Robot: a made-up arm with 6 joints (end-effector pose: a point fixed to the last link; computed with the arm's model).
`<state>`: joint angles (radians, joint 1 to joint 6).
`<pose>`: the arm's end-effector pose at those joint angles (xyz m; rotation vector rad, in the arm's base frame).
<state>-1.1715 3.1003 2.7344 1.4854 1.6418 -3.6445</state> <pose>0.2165 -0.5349 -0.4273 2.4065 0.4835 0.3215</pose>
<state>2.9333 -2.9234 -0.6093 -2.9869 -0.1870 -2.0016</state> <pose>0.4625 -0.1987 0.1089 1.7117 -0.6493 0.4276</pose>
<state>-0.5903 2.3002 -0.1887 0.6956 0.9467 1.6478</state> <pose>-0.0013 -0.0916 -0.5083 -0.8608 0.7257 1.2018</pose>
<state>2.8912 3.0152 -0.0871 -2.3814 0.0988 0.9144</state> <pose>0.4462 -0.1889 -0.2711 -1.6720 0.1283 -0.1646</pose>
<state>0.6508 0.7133 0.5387 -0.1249 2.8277 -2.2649</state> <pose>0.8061 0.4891 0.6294 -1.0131 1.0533 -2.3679</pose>
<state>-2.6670 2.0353 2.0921 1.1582 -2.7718 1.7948</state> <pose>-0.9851 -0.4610 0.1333 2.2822 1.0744 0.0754</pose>
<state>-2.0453 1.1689 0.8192 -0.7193 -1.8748 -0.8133</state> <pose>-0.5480 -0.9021 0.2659 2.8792 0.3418 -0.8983</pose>
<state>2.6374 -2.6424 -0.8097 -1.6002 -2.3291 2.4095</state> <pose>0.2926 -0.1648 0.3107 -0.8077 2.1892 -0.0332</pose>
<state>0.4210 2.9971 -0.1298 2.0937 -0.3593 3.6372</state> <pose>-0.4445 -0.1443 -0.4115 -0.8932 2.5294 -0.6611</pose>
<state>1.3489 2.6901 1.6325 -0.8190 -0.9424 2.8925</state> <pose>0.1704 0.4448 -0.7801 1.2259 0.5364 -2.5731</pose>
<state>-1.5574 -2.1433 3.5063 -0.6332 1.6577 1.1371</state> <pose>-0.0819 0.0960 -0.4213 -1.1414 0.1861 -2.4778</pose>
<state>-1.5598 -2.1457 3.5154 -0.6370 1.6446 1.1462</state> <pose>-0.0814 0.0913 -0.4180 -1.1355 0.1934 -2.4823</pose>
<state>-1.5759 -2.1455 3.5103 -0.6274 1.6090 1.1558</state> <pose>-0.0805 0.0942 -0.4195 -1.1189 0.2414 -2.4675</pose>
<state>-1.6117 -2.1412 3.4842 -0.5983 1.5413 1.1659</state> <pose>-0.0783 0.1085 -0.4278 -1.0832 0.3477 -2.4237</pose>
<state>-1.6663 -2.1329 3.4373 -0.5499 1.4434 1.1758</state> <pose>-0.0728 0.1345 -0.4422 -1.0197 0.5053 -2.3490</pose>
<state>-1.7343 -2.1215 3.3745 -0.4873 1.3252 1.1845</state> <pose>-0.0615 0.1698 -0.4598 -0.9225 0.6906 -2.2490</pose>
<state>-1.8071 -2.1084 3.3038 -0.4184 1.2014 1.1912</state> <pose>-0.0435 0.2097 -0.4775 -0.7966 0.8730 -2.1340</pose>
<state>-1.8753 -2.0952 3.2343 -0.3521 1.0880 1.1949</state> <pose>-0.0203 0.2485 -0.4924 -0.6596 1.0254 -2.0191</pose>
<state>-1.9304 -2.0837 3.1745 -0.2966 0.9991 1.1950</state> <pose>0.0035 0.2809 -0.5032 -0.5365 1.1333 -1.9209</pose>
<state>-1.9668 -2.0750 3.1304 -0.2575 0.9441 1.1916</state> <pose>0.0225 0.3044 -0.5100 -0.4489 1.1957 -1.8526</pose>
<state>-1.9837 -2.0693 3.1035 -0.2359 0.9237 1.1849</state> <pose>0.0336 0.3190 -0.5136 -0.4044 1.2206 -1.8185</pose>
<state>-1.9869 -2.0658 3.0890 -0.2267 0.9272 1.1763</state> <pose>0.0382 0.3276 -0.5153 -0.3921 1.2226 -1.8088</pose>
